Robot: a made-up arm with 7 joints. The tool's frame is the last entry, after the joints.
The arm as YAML. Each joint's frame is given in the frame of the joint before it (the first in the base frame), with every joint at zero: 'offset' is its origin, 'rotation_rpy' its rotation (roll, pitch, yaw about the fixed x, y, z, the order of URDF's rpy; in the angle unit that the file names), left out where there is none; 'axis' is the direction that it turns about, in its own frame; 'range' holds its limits. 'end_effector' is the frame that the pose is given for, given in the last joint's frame.
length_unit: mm
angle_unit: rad
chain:
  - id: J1
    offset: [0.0, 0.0, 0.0]
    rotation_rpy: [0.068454, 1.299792, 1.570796]
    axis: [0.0, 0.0, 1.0]
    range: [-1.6, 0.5]
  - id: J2
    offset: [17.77, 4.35, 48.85]
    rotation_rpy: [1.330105, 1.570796, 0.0]
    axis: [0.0, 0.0, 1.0]
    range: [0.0, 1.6]
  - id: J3
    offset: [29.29, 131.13, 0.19]
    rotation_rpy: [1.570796, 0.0, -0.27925]
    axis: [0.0, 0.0, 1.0]
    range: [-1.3, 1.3]
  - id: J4
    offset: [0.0, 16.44, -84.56]
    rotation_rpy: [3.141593, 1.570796, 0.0]
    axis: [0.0, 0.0, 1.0]
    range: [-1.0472, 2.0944]
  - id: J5
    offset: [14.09, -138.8, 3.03]
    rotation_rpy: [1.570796, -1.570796, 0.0]
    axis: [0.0, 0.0, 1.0]
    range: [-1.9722, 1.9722]
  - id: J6
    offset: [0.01, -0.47, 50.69]
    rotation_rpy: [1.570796, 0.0, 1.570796]
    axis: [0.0, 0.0, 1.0]
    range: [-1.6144, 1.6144]
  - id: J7
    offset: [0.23, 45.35, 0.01]
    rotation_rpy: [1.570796, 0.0, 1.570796]
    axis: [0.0, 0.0, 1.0]
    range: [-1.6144, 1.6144]
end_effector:
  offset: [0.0, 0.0, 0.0]
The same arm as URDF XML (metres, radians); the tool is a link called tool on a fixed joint. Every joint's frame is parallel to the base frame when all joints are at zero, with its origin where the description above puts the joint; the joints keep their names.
<robot name="arm">
  <joint name="J1" type="revolute">
    <parent link="base_link"/>
    <child link="link1"/>
    <origin xyz="0.0000 0.0000 0.0000"/>
    <axis xyz="0.068403 0.961235 0.26711"/>
    <limit lower="-1.6000" upper="0.5000"/>
  </joint>
  <joint name="J2" type="revolute">
    <parent link="link1"/>
    <child link="link2"/>
    <origin xyz="-0.0010 0.0520 -0.0040"/>
    <axis xyz="0.968889 -0.0002 -0.247497"/>
    <limit lower="0.0000" upper="1.6000"/>
  </joint>
  <joint name="J3" type="revolute">
    <parent link="link2"/>
    <child link="link3"/>
    <origin xyz="-0.0330 0.0080 -0.1300"/>
    <axis xyz="0.247497 -0.0001 0.968889"/>
    <limit lower="-1.3000" upper="1.3000"/>
  </joint>
  <joint name="J4" type="revolute">
    <parent link="link3"/>
    <child link="link4"/>
    <origin xyz="-0.0050 0.0000 -0.0860"/>
    <axis xyz="0.0002 1 0"/>
    <limit lower="-1.0472" upper="2.0944"/>
  </joint>
  <joint name="J5" type="revolute">
    <parent link="link4"/>
    <child link="link5"/>
    <origin xyz="0.1310 0.0030 -0.0480"/>
    <axis xyz="0.968889 -0.0002 -0.247497"/>
    <limit lower="-1.9722" upper="1.9722"/>
  </joint>
  <joint name="J6" type="revolute">
    <parent link="link5"/>
    <child link="link6"/>
    <origin xyz="0.0490 0.0000 -0.0130"/>
    <axis xyz="0.0002 1 0"/>
    <limit lower="-1.6144" upper="1.6144"/>
  </joint>
  <joint name="J7" type="revolute">
    <parent link="link6"/>
    <child link="link7"/>
    <origin xyz="0.0440 0.0000 -0.0110"/>
    <axis xyz="0.247497 -0.0001 0.968889"/>
    <limit lower="-1.6144" upper="1.6144"/>
  </joint>
  <joint name="tool_joint" type="fixed">
    <parent link="link7"/>
    <child link="tool"/>
    <origin xyz="0.0000 0.0000 0.0000" rpy="0.0000 0.2501 -0.0002"/>
  </joint>
  <link name="base_link"/>
  <link name="link1"/>
  <link name="link2"/>
  <link name="link3"/>
  <link name="link4"/>
  <link name="link5"/>
  <link name="link6"/>
  <link name="link7"/>
  <link name="tool"/>
</robot>

